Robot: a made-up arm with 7 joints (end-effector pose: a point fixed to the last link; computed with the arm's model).
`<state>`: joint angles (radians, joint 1 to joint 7).
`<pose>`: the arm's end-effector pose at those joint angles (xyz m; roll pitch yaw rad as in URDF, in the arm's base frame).
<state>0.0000 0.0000 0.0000 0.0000 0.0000 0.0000 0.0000</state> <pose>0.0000 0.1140 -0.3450 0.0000 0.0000 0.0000</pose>
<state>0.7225 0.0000 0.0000 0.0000 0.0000 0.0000 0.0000</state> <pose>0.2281 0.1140 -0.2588 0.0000 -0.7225 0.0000</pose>
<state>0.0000 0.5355 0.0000 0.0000 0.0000 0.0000 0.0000</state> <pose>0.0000 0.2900 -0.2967 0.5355 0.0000 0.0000</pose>
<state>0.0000 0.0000 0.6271 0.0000 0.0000 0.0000 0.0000</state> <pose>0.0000 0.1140 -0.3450 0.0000 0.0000 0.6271</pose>
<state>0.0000 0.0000 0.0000 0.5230 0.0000 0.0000 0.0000</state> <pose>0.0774 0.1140 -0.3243 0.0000 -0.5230 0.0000</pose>
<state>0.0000 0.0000 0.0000 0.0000 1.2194 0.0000 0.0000</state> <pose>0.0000 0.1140 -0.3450 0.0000 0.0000 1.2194</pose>
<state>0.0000 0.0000 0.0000 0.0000 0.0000 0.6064 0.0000</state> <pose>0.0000 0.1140 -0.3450 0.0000 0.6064 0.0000</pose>
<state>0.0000 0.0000 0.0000 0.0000 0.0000 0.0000 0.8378</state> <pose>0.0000 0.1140 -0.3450 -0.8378 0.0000 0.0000</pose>
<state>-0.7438 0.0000 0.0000 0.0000 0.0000 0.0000 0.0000</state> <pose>-0.2336 0.1140 -0.2539 0.0000 0.7438 0.0000</pose>
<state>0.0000 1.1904 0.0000 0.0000 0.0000 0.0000 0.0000</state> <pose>0.0000 0.4343 -0.1281 1.1904 0.0000 0.0000</pose>
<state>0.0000 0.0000 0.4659 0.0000 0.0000 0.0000 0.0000</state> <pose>0.0000 0.1140 -0.3450 0.0000 0.0000 0.4659</pose>
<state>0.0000 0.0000 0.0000 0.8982 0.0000 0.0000 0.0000</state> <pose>0.1212 0.1140 -0.2866 0.0000 -0.8982 0.0000</pose>
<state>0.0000 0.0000 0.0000 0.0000 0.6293 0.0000 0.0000</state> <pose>0.0000 0.1140 -0.3450 0.0000 0.0000 0.6293</pose>
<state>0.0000 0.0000 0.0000 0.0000 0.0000 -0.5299 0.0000</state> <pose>0.0000 0.1140 -0.3450 0.0000 -0.5299 0.0000</pose>
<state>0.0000 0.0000 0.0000 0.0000 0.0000 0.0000 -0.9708</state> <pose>0.0000 0.1140 -0.3450 0.9708 0.0000 0.0000</pose>
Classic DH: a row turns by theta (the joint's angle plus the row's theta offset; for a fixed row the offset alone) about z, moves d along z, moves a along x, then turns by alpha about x. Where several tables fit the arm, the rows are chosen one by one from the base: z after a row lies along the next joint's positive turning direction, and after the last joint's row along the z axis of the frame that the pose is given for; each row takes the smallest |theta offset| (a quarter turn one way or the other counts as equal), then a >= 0, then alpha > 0; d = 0 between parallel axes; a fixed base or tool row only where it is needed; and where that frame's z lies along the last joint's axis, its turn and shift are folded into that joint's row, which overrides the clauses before.
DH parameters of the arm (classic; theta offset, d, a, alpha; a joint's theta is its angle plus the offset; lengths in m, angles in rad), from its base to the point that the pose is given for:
base (fixed): 0 0 0 1.5708
joint 1: 1.5708 -0.114 0 1.5708
joint 2: 1.5708 0 0 1.5708
joint 3: 1.5708 -0.19 0 1.5708
joint 4: 0 0 0 -1.5708
joint 5: 0 -0.155 0 -1.5708
joint 6: -1.5708 0 0 1.5708
joint 7: 1.5708 0 0 1.5708
tool (fixed): -1.5708 0 0 0

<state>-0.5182 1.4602 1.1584 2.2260 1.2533 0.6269 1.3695</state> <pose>0.0930 0.2214 0.0637 0.2669 -1.0221 -1.9260</pose>
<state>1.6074 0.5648 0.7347 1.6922 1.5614 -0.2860 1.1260</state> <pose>0.0852 0.2928 0.1174 1.7929 1.0365 2.0339</pose>
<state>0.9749 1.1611 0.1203 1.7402 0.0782 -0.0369 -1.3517</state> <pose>0.1252 0.2716 0.0983 -2.2079 -0.0698 -2.0740</pose>
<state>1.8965 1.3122 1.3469 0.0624 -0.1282 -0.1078 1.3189</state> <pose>0.0742 0.4496 0.0273 -2.9687 -0.0231 3.0683</pose>
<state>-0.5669 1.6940 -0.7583 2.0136 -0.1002 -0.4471 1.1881</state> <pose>0.0426 0.2485 -0.1224 -0.8205 -0.7236 -2.0107</pose>
